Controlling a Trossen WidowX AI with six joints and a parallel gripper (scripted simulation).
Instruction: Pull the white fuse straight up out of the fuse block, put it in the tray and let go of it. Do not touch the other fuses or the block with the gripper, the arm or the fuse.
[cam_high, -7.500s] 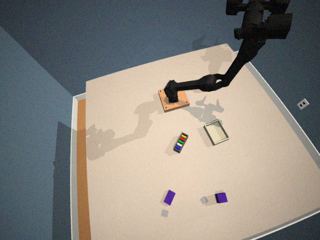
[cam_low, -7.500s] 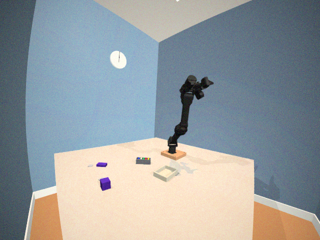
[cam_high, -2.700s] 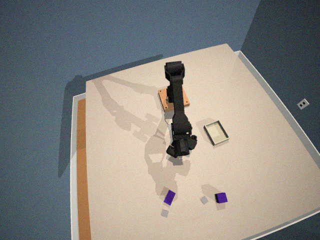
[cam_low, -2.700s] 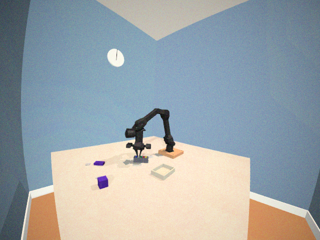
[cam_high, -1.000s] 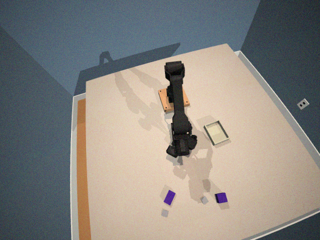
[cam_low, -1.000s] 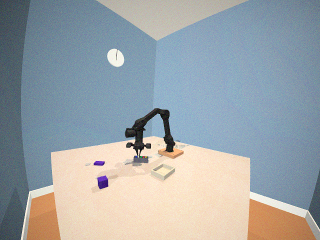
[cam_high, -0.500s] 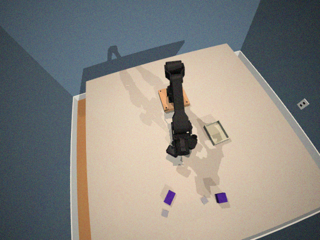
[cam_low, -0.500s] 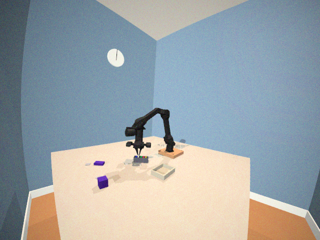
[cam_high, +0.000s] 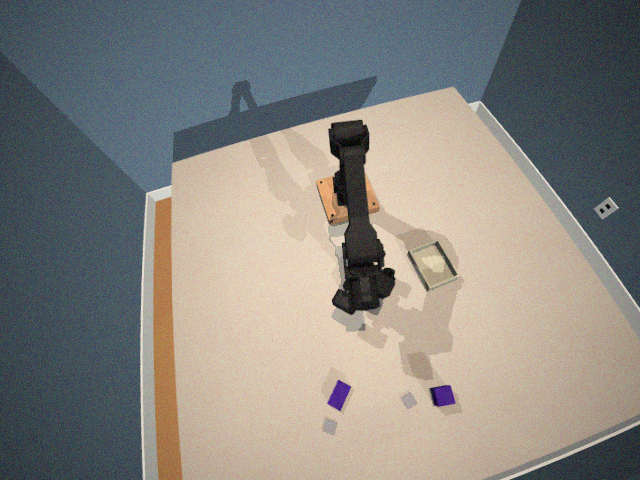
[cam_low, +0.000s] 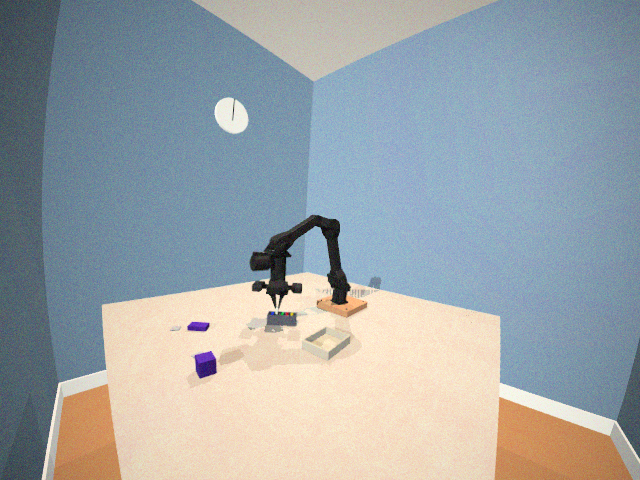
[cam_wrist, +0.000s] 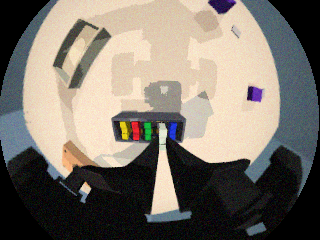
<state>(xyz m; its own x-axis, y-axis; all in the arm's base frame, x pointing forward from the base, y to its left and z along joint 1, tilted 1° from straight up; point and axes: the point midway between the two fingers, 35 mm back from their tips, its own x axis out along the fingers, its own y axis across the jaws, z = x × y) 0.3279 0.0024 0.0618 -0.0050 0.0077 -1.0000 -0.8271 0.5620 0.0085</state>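
Right now the cream tray is 60 mm behind my gripper tip, 230 mm to the left of it and 60 mm below it. Also, from my gripper tip: purple slab (270 mm ahead, 80 mm to the right, 50 mm below); white fuse (10 mm below); purple cube (290 mm ahead, 180 mm to the left, 40 mm below).
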